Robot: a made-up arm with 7 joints.
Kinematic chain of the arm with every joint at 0, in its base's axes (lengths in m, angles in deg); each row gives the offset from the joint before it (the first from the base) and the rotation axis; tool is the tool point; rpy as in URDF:
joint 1: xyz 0 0 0.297 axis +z
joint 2: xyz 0 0 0 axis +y
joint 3: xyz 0 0 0.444 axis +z
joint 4: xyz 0.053 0 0 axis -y
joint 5: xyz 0.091 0 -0.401 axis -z
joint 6: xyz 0 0 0 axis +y
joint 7: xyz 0.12 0 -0.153 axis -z
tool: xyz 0 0 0 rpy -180 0 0
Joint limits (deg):
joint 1: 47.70..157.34
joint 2: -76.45..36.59
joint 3: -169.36..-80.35
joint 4: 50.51..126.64
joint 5: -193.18..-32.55
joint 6: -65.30..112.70
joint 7: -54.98..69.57
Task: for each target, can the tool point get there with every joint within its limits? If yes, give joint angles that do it. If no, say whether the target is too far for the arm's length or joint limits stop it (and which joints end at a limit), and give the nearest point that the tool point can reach.
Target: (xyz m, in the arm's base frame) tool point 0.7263 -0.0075 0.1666
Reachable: yes | joints 140.72 -62.10 -145.30 71.54 -66.12 -23.68 55.79
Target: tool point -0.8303 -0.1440 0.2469
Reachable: no: joint limits stop it (at a limit: joint 1, joint 3, joint 6) | nearest point -0.5023 -0.4176 0.2483 | short by 0.427 m
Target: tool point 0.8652 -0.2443 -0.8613
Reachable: no: too far | nearest point 0.6332 -0.1788 -0.2110 | short by 0.694 m
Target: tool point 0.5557 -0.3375 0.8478
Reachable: yes | joints 69.22 -11.68 -93.14 94.06 -113.66 28.22 12.09
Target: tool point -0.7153 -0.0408 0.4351
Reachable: no: joint limits stop it (at a limit: joint 1, joint 3, joint 4, joint 6) | nearest point -0.4126 -0.3040 0.4327 | short by 0.401 m
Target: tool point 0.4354 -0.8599 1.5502
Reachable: no: too far | nearest point 0.2798 -0.5525 1.1022 | short by 0.565 m
